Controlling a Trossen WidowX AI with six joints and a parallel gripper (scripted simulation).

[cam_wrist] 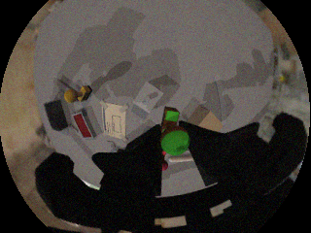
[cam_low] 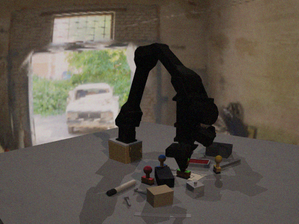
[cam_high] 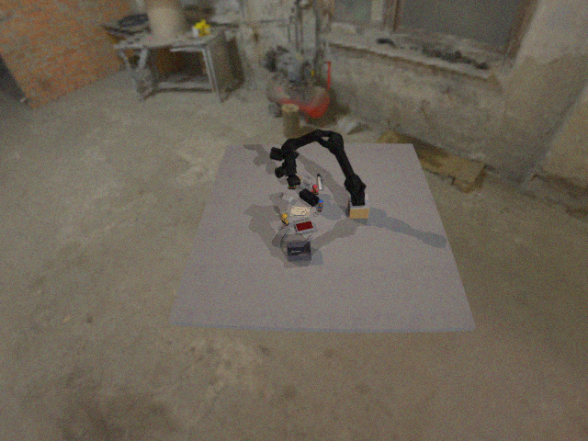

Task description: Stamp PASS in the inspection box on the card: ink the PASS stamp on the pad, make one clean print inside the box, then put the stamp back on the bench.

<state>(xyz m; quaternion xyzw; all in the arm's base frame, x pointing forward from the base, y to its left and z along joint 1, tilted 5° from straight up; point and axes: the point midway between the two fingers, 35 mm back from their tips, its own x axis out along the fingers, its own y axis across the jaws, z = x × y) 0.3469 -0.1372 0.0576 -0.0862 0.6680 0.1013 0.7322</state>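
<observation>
Right now the grey block is 30 mm ahead of my gripper tip, 40 mm to the left of it and 60 mm below it. Round my gripper tip: green-knobbed stamp: right at my gripper tip; then brown box: 20 mm behind, 100 mm to the right, 60 mm below; then dark block: 100 mm behind, 40 mm to the left, 60 mm below.
</observation>
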